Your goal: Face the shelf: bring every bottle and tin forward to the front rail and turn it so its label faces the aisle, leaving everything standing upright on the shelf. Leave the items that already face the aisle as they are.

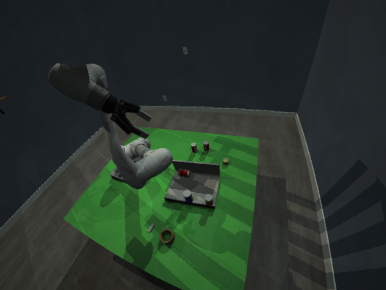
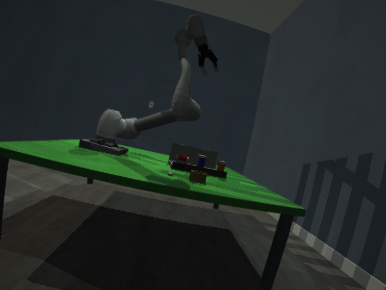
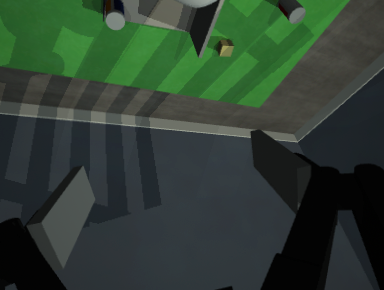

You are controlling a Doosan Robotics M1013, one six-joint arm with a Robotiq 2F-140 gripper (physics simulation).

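Frame: origin at the arm's base, x back, y up, z left, level; centimetres.
Where they show: gripper, between the fingertips: point(image 1: 149, 127) point(image 2: 211, 73) point(image 3: 171, 165); arm's base, origin of its link: point(image 2: 103, 143).
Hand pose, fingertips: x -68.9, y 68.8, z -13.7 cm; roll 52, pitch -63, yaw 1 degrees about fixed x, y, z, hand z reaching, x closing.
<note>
Each offset is from my fingertips to the top centre of the thing. "pt": to the spot under its first point.
The shelf point(image 1: 200, 167) point(image 2: 192, 154) point(image 3: 204, 30) is a low grey tray with a raised back panel and a low front rail. A blue tin @[dx -6.8, dy -60.5, dz -0.1 cm] point(image 1: 188, 196) point(image 2: 202, 161) stands upright by the front rail. An orange bottle or tin @[dx -22.9, dy -61.8, dz +1.2 cm] point(image 1: 209, 200) point(image 2: 221, 166) stands upright to its right, by the rail's right end. A red tin @[dx +5.2, dy -65.5, dz +21.7 cm] point(image 1: 184, 173) point(image 2: 183, 158) lies on its side near the back left of the shelf. The labels are too small and dark to tell which way they face. My gripper point(image 1: 144, 125) point(image 2: 210, 70) point(image 3: 171, 165) is open and empty, high above the table.
Two red and grey cans, one on the left point(image 1: 194, 147) and one on the right point(image 1: 206, 146), stand behind the shelf. A yellow cube @[dx -27.2, dy -69.6, dz +44.3 cm] point(image 1: 226, 161) point(image 3: 226, 48) lies behind its right corner. A brown ring @[pt dx -3.7, dy -70.0, dz -35.4 cm] point(image 1: 167, 243) and a small grey piece @[dx +14.1, dy -72.2, dz -29.6 cm] point(image 1: 151, 228) point(image 2: 170, 173) lie in front.
</note>
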